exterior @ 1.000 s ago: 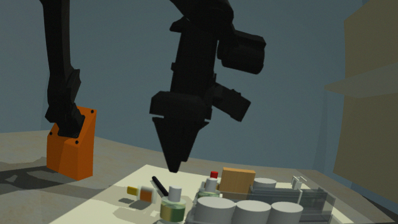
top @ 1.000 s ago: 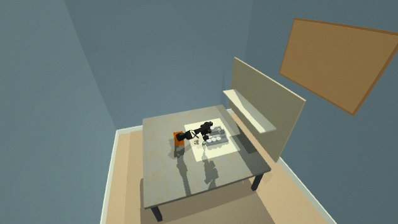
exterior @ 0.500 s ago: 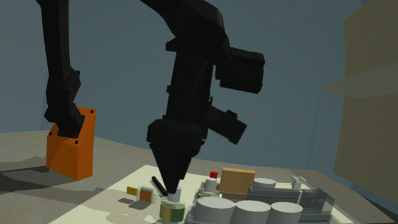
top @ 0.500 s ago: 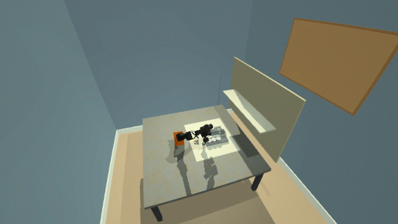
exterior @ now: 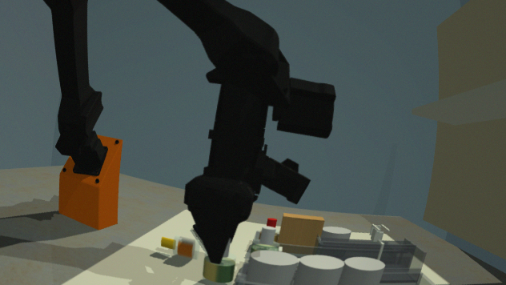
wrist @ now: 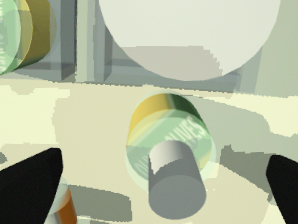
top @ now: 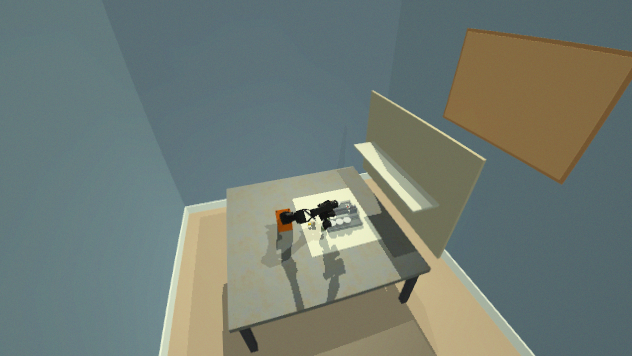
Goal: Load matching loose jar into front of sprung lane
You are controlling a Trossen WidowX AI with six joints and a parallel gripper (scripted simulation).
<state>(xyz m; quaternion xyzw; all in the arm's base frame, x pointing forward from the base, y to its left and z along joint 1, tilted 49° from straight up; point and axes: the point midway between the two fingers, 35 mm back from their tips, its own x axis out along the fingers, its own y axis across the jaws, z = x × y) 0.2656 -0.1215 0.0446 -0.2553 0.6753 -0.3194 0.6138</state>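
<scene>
The dark pen lies 5 cm behind my gripper tip, 19 cm to the left of it and 4 cm below it. The rest, counted from my gripper tip: red mark: 24 cm ahead, 10 cm to the left, 2 cm above; tan box: 12 cm ahead, 20 cm to the left, 1 cm below; clear plastic lane rack: 21 cm ahead, 9 cm to the left, 3 cm below.
</scene>
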